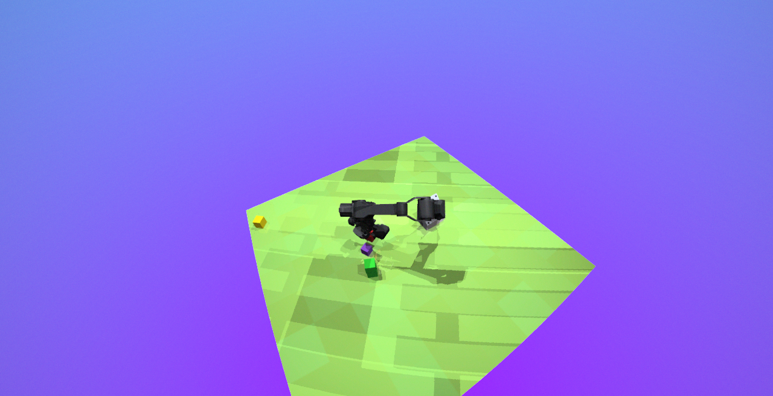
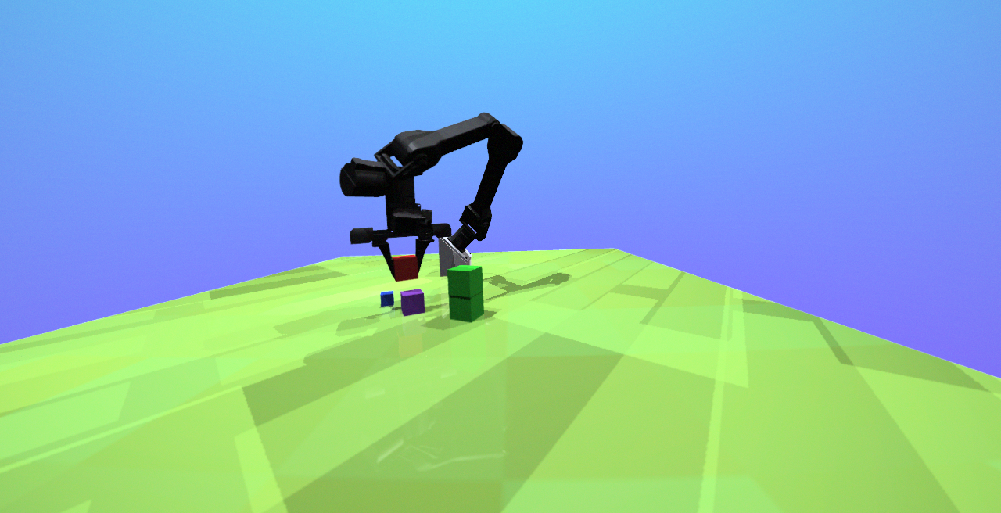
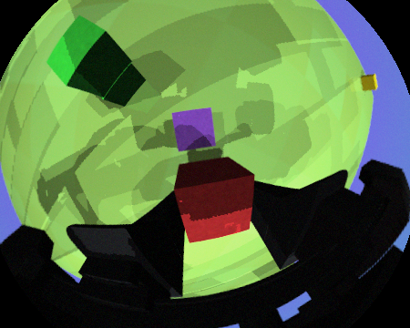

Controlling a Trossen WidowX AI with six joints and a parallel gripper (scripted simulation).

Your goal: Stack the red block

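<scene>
Now: gripper tip 4 cm short of the purple block, 3 cm to the right of it and 4 cm above it. Round my gripper tip: blue block 1 cm behind, 4 cm to the right, 5 cm below; then red block 2 cm above; then yellow block 47 cm ahead, 44 cm to the right, 4 cm below.
</scene>
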